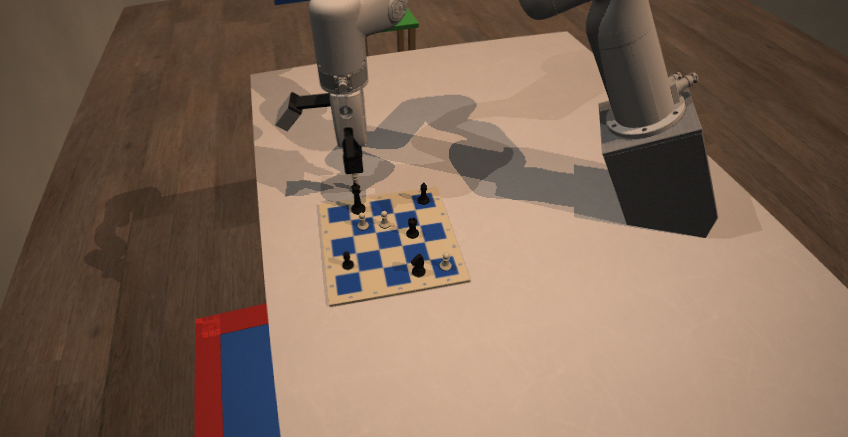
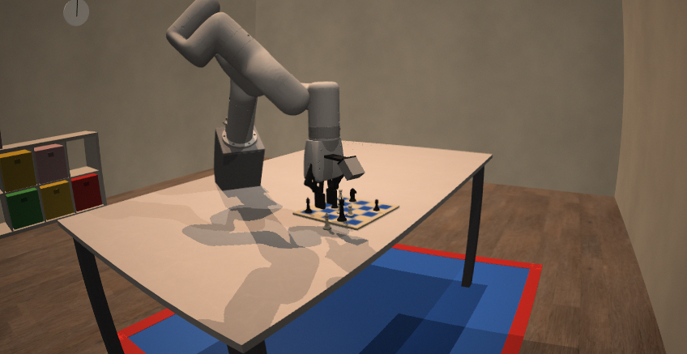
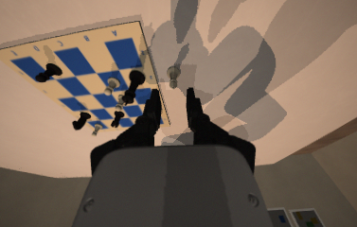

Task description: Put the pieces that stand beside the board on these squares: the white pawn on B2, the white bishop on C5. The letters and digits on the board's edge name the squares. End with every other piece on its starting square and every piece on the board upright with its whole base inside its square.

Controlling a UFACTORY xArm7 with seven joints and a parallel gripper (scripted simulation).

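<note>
Now: hand 60 mm above the white bishop. Also, from my hand: black pawn 180 mm to the left, 60 mm below, 40 mm ahead; chessboard 140 mm to the left, 80 mm below, 30 mm behind; tall black piece 60 mm to the left, 40 mm below, 10 mm ahead.
</note>
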